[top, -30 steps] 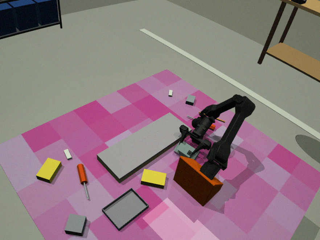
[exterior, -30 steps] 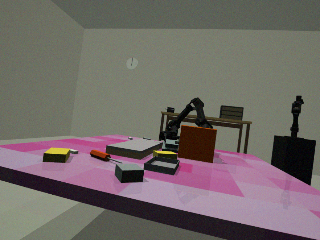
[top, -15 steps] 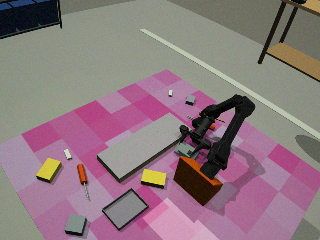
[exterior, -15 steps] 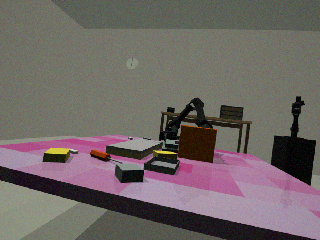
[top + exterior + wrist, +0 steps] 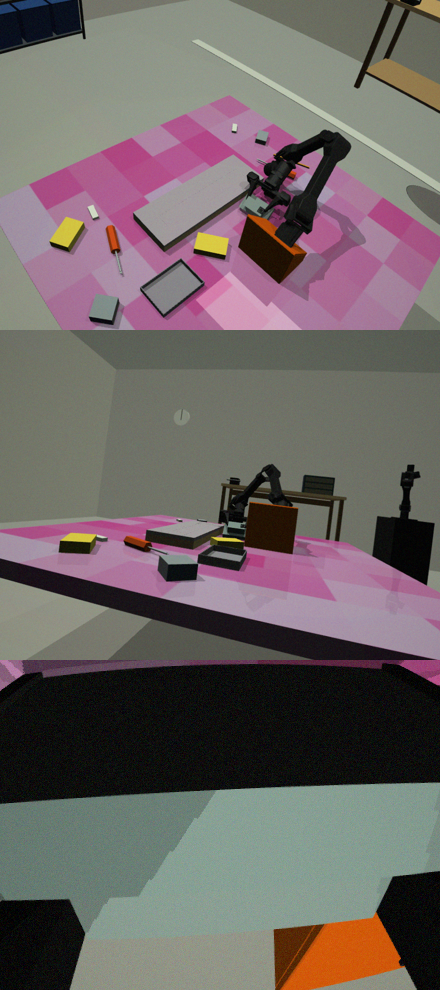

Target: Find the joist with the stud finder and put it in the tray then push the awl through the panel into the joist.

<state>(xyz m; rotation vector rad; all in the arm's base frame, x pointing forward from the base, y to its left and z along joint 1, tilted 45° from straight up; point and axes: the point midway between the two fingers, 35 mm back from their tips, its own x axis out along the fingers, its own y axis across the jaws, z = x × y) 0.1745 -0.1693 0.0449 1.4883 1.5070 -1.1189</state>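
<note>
Right now my gripper tip is 2 cm past the stud finder and 1 cm above it. Round my gripper tip: indicator light (3 cm behind, 1 cm to the left, 1 cm above); then thin stick (6 cm ahead, 39 cm to the right, 6 cm below); then awl (2 cm behind, 14 cm to the right, 5 cm below).
</note>
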